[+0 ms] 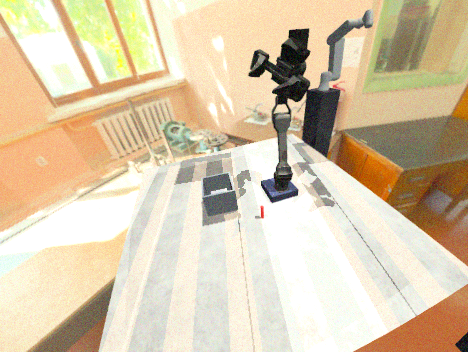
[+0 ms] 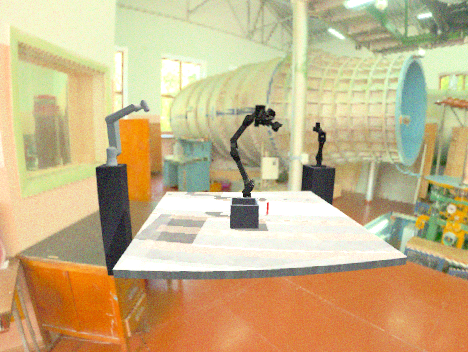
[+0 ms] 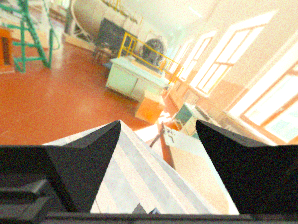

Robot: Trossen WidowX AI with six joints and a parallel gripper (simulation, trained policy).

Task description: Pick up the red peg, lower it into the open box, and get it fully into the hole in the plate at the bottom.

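Now: gripper tip 56 cm above the red peg, 5 cm to the left of it and 1 cm past it. Round my gripper tip: light plate: 56 cm below, 24 cm to the right, 14 cm ahead.
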